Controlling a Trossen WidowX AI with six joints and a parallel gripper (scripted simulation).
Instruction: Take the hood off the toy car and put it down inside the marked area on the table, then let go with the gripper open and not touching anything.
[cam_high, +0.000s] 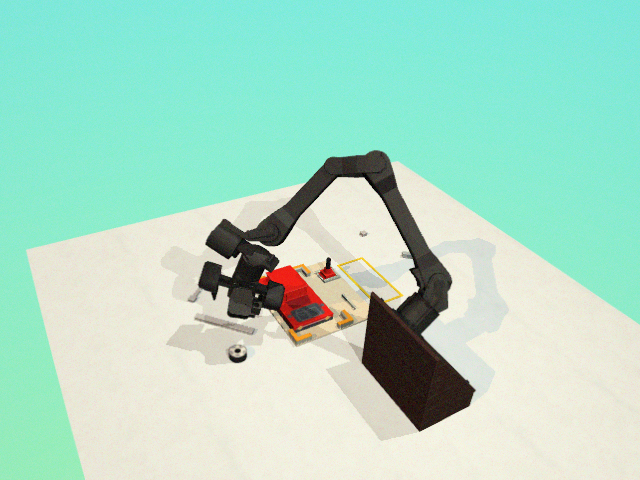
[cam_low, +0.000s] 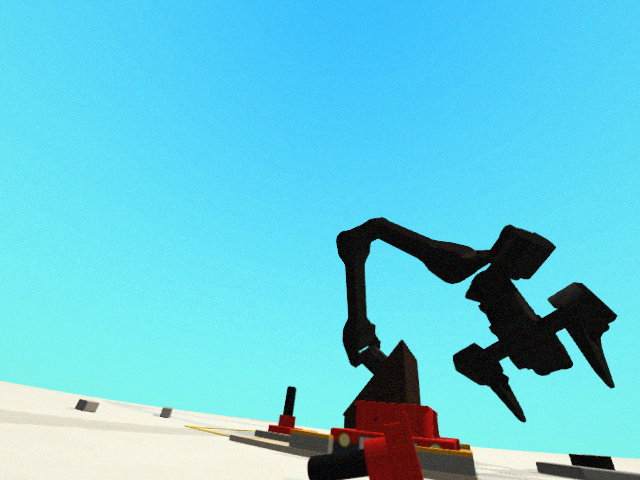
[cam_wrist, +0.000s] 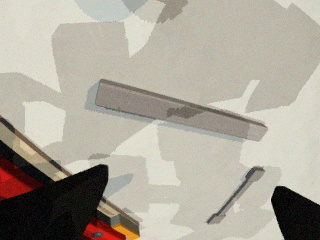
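My gripper tip is 16 cm to the left of the hood, 5 cm short of it and 2 cm above it. The rest, counted from my gripper tip: wheel (10 cm behind, 5 cm below, 3 cm to the left); grey engine block (15 cm to the right, 5 cm ahead, 4 cm below).
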